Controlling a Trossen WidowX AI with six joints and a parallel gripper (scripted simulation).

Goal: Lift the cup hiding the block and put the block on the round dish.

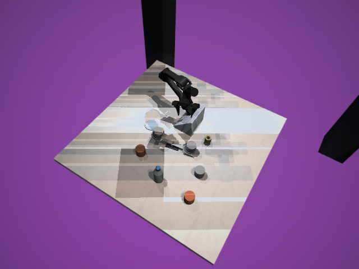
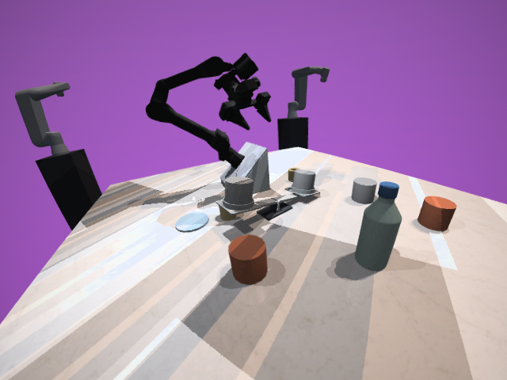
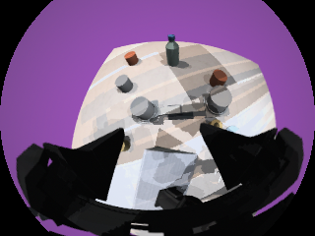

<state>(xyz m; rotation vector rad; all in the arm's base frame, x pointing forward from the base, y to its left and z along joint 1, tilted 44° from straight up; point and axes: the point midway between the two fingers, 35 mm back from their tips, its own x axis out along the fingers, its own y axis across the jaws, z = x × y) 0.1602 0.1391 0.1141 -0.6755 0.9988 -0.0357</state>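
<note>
My gripper tip is 80 mm short of the grey block, 110 mm to the right of it and 210 mm above it. Also, from my gripper tip: bottle: 400 mm ahead, 50 mm to the left, 140 mm below; pale blue round dish: 40 mm ahead, 270 mm to the right, 250 mm below; black balance: 120 mm ahead, 20 mm to the right, 230 mm below.
</note>
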